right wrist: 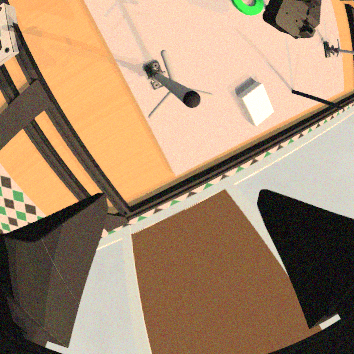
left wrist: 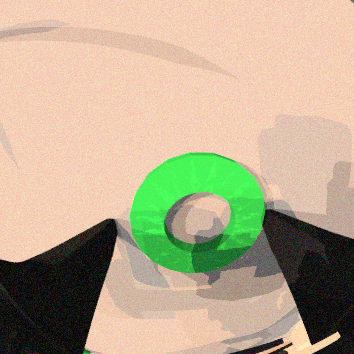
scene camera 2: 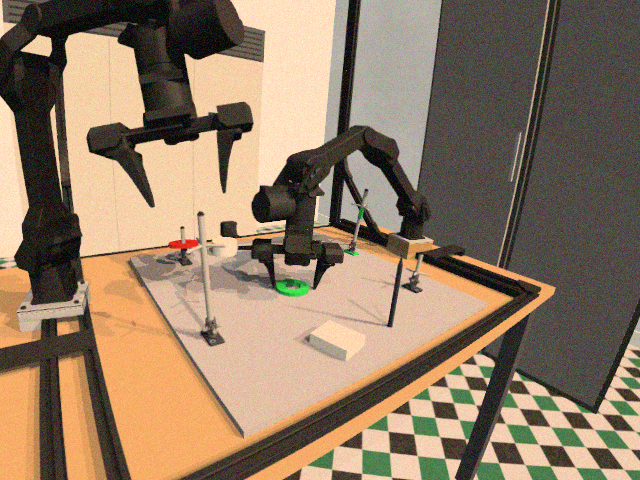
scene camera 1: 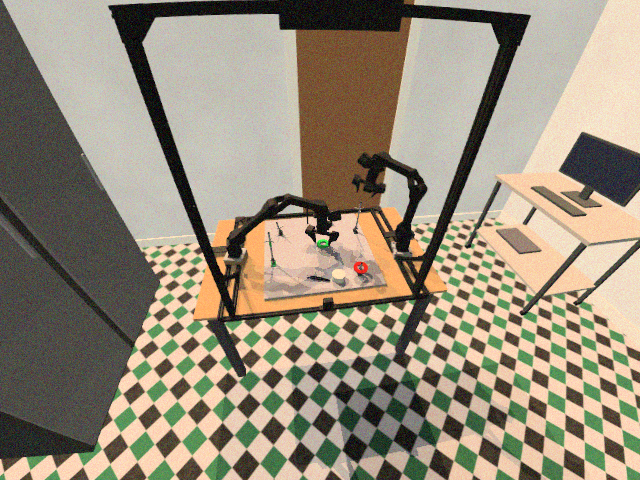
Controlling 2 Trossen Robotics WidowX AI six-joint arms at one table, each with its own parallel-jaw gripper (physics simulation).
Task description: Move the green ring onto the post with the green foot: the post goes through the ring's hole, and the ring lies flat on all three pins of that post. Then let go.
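Frame: origin at the left arm's base, x ahead, y left, z up, level; millimetres.
Seen in the pictures: left gripper, fingertip midpoint: (left wrist: 190,223) (scene camera 2: 294,288) (scene camera 1: 322,244); right gripper, fingertip midpoint: (right wrist: 184,199) (scene camera 2: 188,200) (scene camera 1: 364,194); left arm's base, link origin: (scene camera 2: 411,236) (scene camera 1: 235,253); right arm's base, link origin: (scene camera 2: 55,294) (scene camera 1: 402,248).
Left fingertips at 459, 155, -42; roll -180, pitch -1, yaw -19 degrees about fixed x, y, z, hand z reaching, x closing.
Note:
Pixels of each thing's top centre, then the offset from my left fingertips to it, as dx, dy, dz. "pt": a spot on its surface instead.
- green ring, top centre: (left wrist: 199,224) (scene camera 2: 292,285) (scene camera 1: 323,243) +5, +2, +7
- post with the green foot, surface spot: (scene camera 2: 356,229) (scene camera 1: 272,251) pt -252, -159, +74
- red ring, top centre: (scene camera 2: 183,240) (scene camera 1: 360,266) +205, -216, +54
- cream cylinder, top centre: (left wrist: 315,339) (scene camera 2: 224,240) (scene camera 1: 338,273) +95, -255, +34
- tall dark-footed post, surface spot: (right wrist: 172,86) pt +213, +137, +169
- white block, top centre: (scene camera 2: 338,334) (right wrist: 259,104) +16, +216, +19
- thin black rod, top centre: (scene camera 2: 402,254) (right wrist: 343,108) -104, +200, +139
- short post, surface spot: (scene camera 2: 417,268) pt -265, +85, +50
The green ring (scene camera 1: 322,246) (scene camera 2: 292,292) (left wrist: 200,170) (right wrist: 248,11) lies flat on the grey mat. My left gripper (scene camera 1: 322,241) (scene camera 2: 294,287) (left wrist: 190,223) is open and low, pointing down, with one finger on each side of the ring. In the left wrist view the right-hand fingertip meets the ring's edge; a small gap shows at the left-hand one. The post with the green foot (scene camera 1: 271,250) (scene camera 2: 356,229) stands upright near the left arm's base; its pins are too small to make out clearly. My right gripper (scene camera 1: 367,192) (scene camera 2: 188,198) (right wrist: 184,199) is open and empty, high above the table.
A red ring (scene camera 1: 360,272) (scene camera 2: 175,244) sits on a short post, near a cream cylinder (scene camera 1: 338,276) (scene camera 2: 224,248). A tall dark-footed post (scene camera 2: 205,273) (right wrist: 172,86), a white block (scene camera 2: 337,339) (right wrist: 256,105), a thin black rod (scene camera 2: 395,294) (right wrist: 315,97) and another short post (scene camera 2: 417,268) also stand about.

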